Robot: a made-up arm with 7 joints.
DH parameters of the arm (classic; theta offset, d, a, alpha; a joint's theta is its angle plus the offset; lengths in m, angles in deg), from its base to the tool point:
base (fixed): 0 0.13 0 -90
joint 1: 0 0.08 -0.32 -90
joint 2: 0 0.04 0.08 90
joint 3: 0 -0.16 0.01 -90
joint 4: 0 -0.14 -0.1 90
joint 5: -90 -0.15 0.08 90
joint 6: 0 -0.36 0.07 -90
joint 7: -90 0.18 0.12 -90
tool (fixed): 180 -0.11 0 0
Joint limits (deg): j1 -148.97..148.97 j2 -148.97..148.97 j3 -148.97..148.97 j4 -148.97..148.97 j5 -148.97..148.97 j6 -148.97..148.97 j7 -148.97..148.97
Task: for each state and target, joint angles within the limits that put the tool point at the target. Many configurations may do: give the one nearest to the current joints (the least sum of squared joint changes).
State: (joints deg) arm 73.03 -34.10 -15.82 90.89 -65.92 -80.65 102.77
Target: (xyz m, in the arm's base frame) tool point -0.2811 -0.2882 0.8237
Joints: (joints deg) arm 56.93 -37.22 -37.27 78.00 -63.24 -89.12 111.92
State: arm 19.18 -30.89 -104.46 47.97 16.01 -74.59 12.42
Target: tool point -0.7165 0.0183 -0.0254
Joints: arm 5.04 20.13 -106.78 57.94 -25.47 -64.42 14.40
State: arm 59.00 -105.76 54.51 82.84 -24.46 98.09 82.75
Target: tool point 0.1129 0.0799 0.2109
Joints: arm 59.77 -81.05 43.16 98.51 -28.22 125.49 71.81
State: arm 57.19 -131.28 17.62 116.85 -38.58 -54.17 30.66
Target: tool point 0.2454 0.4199 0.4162
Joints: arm 78.94 -108.28 35.19 112.77 -19.53 -42.47 15.19
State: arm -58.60 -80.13 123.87 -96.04 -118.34 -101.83 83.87
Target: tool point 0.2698 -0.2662 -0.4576
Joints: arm -44.13 -50.41 144.46 -120.34 -116.83 -106.10 102.45
